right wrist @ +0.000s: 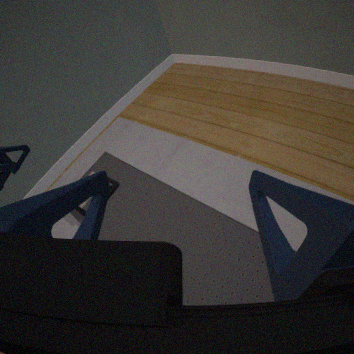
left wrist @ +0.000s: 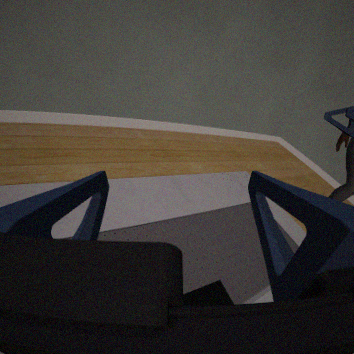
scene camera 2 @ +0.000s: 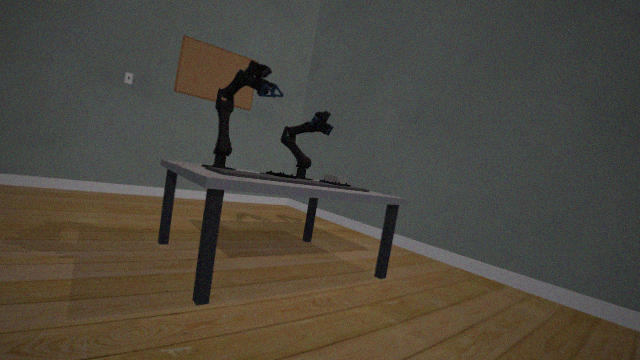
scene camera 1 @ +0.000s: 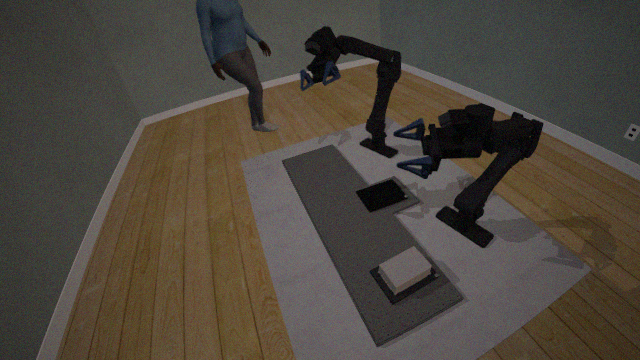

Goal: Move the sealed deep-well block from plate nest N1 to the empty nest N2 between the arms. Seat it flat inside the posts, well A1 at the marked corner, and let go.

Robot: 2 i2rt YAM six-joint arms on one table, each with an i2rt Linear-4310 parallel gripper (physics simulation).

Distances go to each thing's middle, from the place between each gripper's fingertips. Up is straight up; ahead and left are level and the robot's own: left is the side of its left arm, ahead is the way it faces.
Now: the black nest (scene camera 1: 384, 194) 410 mm below my right hand, 180 mm to the left of it and 160 mm behind it. Also, from my right hand: pale block (scene camera 1: 402, 271) (510 mm to the left, 390 mm below, 40 mm behind).
My left hand is 320 mm above the pale block, 140 mm to the right of it and 30 mm short of it. Round my left hand: black nest (340 mm below, 190 mm to the right, 80 mm behind).
